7 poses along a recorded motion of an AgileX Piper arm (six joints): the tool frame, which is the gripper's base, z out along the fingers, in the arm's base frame.
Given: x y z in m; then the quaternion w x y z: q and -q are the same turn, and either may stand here.
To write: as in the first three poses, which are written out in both.
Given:
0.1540 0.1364 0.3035 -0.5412 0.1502 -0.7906 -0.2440
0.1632 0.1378 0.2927 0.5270 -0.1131 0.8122 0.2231
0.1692 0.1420 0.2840 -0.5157 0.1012 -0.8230 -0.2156
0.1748 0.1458 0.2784 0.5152 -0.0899 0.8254 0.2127
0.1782 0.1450 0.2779 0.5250 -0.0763 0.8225 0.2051
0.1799 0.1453 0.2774 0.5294 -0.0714 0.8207 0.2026
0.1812 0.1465 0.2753 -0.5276 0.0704 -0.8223 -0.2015
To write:
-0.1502 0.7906 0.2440 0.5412 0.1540 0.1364 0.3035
-0.1131 0.8122 0.2231 0.5270 0.1632 0.1378 0.2927
-0.1012 0.8230 0.2156 0.5157 0.1692 0.1420 0.2840
-0.0899 0.8254 0.2127 0.5152 0.1748 0.1458 0.2784
-0.0763 0.8225 0.2051 0.5250 0.1782 0.1450 0.2779
-0.0714 0.8207 0.2026 0.5294 0.1799 0.1453 0.2774
-0.0704 0.8223 0.2015 0.5276 0.1812 0.1465 0.2753

